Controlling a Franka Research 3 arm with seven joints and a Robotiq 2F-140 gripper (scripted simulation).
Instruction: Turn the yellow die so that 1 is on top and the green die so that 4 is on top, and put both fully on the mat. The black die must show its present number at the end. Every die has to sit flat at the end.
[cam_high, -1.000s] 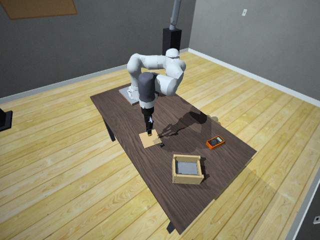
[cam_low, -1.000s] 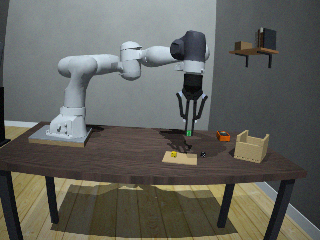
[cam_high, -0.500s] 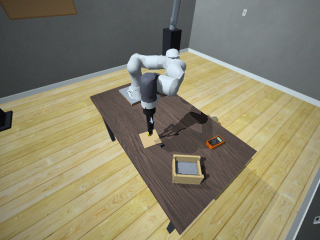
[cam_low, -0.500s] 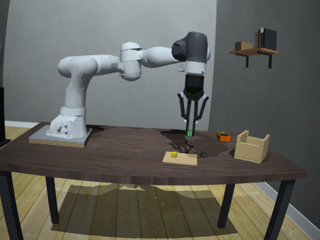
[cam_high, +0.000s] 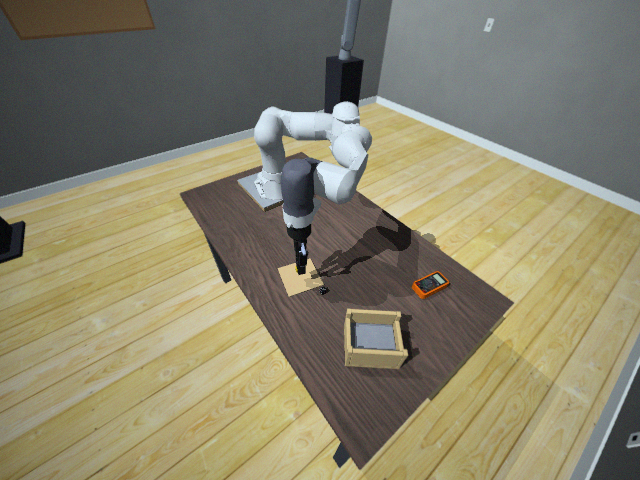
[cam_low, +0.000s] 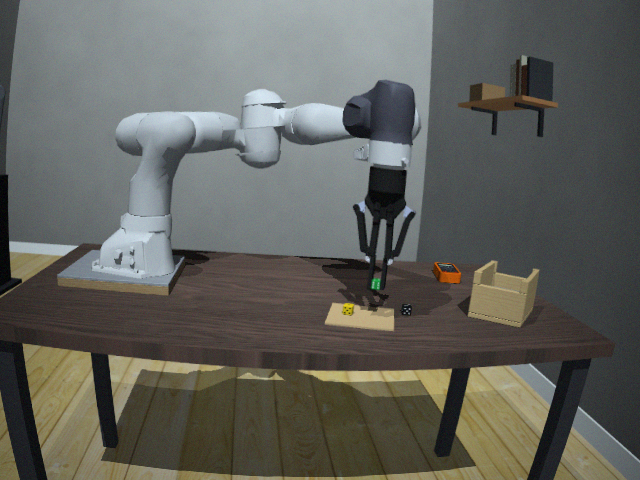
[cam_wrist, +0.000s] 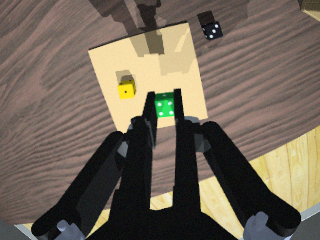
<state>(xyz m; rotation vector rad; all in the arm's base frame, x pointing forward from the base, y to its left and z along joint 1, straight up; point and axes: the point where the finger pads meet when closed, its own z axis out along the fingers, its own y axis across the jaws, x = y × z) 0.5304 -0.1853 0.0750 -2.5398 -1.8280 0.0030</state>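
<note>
Now: hand 2 cm past the tan mat, 1 cm to the right of it and 10 cm above it. The rest, counted from my hand: yellow die: 5 cm behind, 2 cm to the left, 9 cm below; then black die: 8 cm ahead, 4 cm to the left, 9 cm below; then green die: 3 cm below.
</note>
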